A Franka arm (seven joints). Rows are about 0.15 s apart.
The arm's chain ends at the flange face. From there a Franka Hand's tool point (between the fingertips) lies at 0.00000 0.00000 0.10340 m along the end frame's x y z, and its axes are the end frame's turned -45 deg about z.
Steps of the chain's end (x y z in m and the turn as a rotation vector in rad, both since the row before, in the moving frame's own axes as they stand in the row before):
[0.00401, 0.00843, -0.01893, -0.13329, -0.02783, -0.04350]
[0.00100, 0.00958, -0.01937, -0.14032, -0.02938, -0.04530]
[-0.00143, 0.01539, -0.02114, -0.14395, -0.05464, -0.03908]
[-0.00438, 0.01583, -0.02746, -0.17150, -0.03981, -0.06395]
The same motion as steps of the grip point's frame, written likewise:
[-0.01470, 0.01674, -0.01989, -0.07457, -0.11393, -0.04350]
[-0.01824, 0.01584, -0.02043, -0.07845, -0.12000, -0.04530]
[-0.02623, 0.01666, -0.02236, -0.06315, -0.14042, -0.03908]
[-0.02934, 0.01816, -0.02906, -0.09312, -0.14942, -0.06395]

